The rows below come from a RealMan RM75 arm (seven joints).
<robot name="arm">
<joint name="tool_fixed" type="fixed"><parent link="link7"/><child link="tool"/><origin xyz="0 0 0"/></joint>
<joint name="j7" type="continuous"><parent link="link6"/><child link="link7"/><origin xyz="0 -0.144 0" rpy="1.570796 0 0"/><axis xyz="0 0 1"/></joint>
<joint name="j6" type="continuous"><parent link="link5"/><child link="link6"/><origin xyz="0 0 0" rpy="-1.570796 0 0"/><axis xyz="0 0 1"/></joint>
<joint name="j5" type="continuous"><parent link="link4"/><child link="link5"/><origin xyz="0 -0.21 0" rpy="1.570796 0 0"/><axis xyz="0 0 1"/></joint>
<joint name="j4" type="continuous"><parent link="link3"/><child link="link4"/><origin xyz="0 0 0" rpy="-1.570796 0 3.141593"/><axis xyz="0 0 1"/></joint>
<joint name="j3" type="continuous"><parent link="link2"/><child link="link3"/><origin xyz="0.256 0 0" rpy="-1.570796 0 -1.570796"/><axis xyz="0 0 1"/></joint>
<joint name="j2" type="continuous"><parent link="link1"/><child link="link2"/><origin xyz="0 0 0" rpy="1.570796 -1.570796 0"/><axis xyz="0 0 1"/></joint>
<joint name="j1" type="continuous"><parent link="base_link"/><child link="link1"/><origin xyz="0 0 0.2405" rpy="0 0 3.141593"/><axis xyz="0 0 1"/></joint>
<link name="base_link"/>
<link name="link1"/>
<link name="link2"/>
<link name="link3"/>
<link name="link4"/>
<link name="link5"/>
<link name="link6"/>
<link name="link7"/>
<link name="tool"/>
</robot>
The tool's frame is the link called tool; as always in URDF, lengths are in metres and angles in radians. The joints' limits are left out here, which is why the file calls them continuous.
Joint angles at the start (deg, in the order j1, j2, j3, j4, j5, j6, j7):
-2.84 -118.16 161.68 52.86 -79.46 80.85 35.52
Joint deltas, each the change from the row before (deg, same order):
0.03 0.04 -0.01 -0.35 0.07 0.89 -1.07
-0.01 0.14 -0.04 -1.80 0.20 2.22 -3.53
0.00 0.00 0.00 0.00 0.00 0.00 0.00
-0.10 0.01 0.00 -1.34 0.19 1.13 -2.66
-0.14 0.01 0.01 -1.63 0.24 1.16 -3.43
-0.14 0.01 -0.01 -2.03 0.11 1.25 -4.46
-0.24 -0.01 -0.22 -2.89 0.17 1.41 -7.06
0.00 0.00 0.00 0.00 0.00 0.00 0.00
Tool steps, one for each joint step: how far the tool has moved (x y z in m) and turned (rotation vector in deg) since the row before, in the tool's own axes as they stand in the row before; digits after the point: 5 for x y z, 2 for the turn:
0.00088 -0.00256 -0.00034 0.49 0.67 -0.68
0.00019 -0.00904 -0.00107 1.05 1.61 -1.61
0.00000 0.00000 0.00000 0.00 0.00 0.00
-0.00035 -0.00487 -0.00046 0.30 0.86 -1.34
-0.00054 -0.00551 -0.00050 0.16 0.90 -1.83
-0.00086 -0.00718 -0.00074 0.23 0.88 -2.48
-0.00091 -0.01009 -0.00036 0.17 1.06 -4.25
0.00000 0.00000 0.00000 0.00 0.00 0.00

